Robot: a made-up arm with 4 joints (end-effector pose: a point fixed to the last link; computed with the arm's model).
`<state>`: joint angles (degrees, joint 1 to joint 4).
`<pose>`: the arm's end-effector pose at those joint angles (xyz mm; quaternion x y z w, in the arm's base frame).
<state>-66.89 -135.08 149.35 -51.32</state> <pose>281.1 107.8 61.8 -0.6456 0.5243 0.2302 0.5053</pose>
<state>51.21 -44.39 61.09 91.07</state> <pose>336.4 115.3 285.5 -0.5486 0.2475 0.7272 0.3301</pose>
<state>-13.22 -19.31 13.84 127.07</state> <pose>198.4 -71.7 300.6 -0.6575 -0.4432 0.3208 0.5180</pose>
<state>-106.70 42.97 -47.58 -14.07</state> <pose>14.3 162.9 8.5 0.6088 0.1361 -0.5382 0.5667</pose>
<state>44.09 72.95 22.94 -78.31</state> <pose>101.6 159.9 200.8 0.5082 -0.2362 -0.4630 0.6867</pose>
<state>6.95 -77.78 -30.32 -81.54</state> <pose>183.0 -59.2 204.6 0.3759 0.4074 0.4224 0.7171</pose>
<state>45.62 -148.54 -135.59 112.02</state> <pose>345.9 -56.8 307.2 -0.0839 -0.8145 0.0380 0.5729</pose>
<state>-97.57 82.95 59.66 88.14</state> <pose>55.6 146.8 -79.9 0.5409 0.2684 0.0255 0.7967</pose>
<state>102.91 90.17 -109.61 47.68</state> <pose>100.0 138.3 37.3 0.4676 0.5401 0.2696 0.6458</pose>
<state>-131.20 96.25 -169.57 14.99</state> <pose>115.2 192.4 231.5 -0.5987 0.1413 -0.4445 0.6512</pose>
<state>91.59 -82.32 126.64 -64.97</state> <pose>242.9 200.3 321.2 0.4361 -0.5170 0.7227 0.1421</pose>
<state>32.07 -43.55 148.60 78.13</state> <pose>184.1 -77.4 115.6 -0.0313 0.7406 0.6337 0.2212</pose>
